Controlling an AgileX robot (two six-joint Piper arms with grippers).
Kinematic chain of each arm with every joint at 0, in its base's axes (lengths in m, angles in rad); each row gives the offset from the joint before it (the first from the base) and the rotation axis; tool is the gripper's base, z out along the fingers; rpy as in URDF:
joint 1: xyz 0 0 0.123 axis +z
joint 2: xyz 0 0 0 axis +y
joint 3: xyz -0.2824 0 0.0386 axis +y
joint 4: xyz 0.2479 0 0.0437 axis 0.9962 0 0.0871
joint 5: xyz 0 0 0 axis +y
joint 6: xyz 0.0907 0 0.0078 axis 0.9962 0 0.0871
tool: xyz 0 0 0 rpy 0 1.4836 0
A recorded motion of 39 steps. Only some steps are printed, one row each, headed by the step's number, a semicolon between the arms.
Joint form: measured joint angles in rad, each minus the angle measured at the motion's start. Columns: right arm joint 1, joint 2, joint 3, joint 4, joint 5, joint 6; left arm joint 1, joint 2, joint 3, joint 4, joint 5, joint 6.
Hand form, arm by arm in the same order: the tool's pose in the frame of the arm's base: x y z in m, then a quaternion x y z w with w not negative. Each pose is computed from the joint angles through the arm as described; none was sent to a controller.
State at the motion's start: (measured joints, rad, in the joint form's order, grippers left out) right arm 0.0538 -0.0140 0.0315 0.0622 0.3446 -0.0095; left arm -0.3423 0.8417 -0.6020 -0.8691 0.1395 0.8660
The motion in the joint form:
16: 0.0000 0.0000 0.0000 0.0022 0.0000 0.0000; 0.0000 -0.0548 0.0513 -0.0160 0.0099 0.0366
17: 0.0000 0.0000 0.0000 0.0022 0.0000 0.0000; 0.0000 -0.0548 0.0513 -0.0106 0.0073 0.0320
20: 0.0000 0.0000 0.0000 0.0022 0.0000 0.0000; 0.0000 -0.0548 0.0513 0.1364 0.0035 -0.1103
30: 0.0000 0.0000 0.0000 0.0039 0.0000 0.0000; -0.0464 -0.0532 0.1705 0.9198 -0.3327 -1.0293
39: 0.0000 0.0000 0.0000 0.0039 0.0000 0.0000; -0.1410 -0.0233 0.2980 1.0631 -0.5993 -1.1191
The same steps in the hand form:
16: 0.0531 0.0048 0.1722 -0.00763 0.79707 0.04031 0.60249; 0.1537 -0.0660 0.3128 0.17781 0.76706 -0.14261 0.59972
17: 0.0531 0.0048 0.1722 -0.00763 0.79707 0.04031 0.60249; 0.1538 -0.0658 0.3129 0.17727 0.76688 -0.14151 0.60037
20: 0.0531 0.0048 0.1722 -0.00763 0.79707 0.04031 0.60249; 0.1542 -0.0643 0.3117 0.17424 0.77168 -0.13282 0.59708
30: 0.0531 0.0049 0.1722 -0.00717 0.79706 0.04103 0.60246; 0.1538 -0.0640 0.2977 0.10390 0.72635 -0.17229 0.65722
39: 0.0531 0.0049 0.1722 -0.00717 0.79706 0.04103 0.60246; 0.1409 -0.0827 0.2738 0.17014 0.67716 -0.22712 0.67891

